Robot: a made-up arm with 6 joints.
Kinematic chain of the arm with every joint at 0, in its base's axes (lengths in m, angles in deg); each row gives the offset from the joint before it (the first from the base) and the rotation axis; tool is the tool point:
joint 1: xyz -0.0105 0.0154 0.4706 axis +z
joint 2: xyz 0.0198 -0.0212 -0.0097 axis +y
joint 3: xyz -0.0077 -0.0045 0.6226 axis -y
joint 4: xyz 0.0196 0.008 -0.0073 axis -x
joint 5: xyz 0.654 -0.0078 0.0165 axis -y
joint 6: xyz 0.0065 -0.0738 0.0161 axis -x
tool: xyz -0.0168 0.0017 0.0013
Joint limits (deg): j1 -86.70..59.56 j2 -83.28..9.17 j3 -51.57..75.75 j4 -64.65..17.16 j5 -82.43..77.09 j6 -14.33..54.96
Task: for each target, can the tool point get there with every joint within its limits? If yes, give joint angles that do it. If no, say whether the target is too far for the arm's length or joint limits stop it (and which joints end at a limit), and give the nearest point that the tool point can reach.
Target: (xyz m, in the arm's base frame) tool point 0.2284 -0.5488 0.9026
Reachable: yes | joints -58.15 -4.30 -22.68 4.17 -0.84 4.95
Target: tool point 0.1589 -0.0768 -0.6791
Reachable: no: joint limits stop it (at a limit: joint 2, joint 3, joint 4, joint 5, joint 6) | nearest point 0.3387 -0.1747 0.4420 | short by 1.140 m
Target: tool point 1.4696 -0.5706 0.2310
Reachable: no: too far | nearest point 0.6558 -0.2484 0.7313 | short by 1.008 m
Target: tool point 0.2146 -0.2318 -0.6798
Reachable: no: joint limits stop it (at a limit: joint 2, joint 3, joint 4, joint 5, joint 6) | nearest point 0.2572 -0.2786 0.4420 | short by 1.124 m
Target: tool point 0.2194 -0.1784 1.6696
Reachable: yes | joints -19.65 -4.50 58.33 -29.10 -17.73 -2.96
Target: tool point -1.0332 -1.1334 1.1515
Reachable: no: too far | nearest point -0.7939 -0.8646 0.9920 | short by 0.394 m
